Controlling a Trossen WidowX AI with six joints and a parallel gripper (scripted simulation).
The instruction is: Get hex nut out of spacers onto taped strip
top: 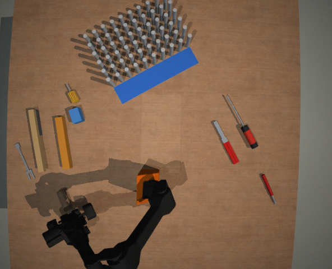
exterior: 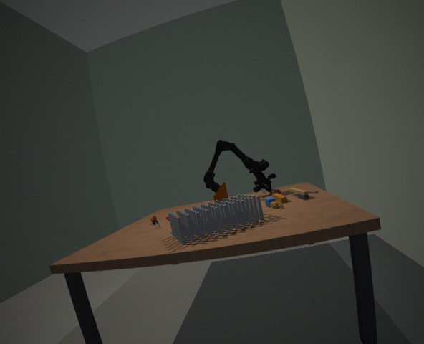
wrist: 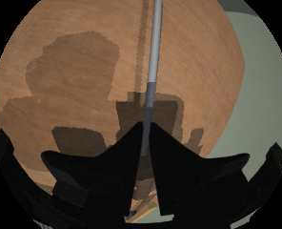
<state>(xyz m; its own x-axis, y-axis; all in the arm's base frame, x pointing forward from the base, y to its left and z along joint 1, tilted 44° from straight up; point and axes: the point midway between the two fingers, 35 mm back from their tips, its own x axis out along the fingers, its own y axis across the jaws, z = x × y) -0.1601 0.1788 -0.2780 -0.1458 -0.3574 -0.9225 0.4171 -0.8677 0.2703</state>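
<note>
Right now my gripper tip is 30 mm past the thin grey rod tool and 20 mm to the left of it. From my gripper tip the other things lie so: blue cube (430 mm ahead, 10 mm above); then orange bar (310 mm ahead, 50 mm to the left); then fork-tipped tool (220 mm ahead, 230 mm to the left, 10 mm below).
</note>
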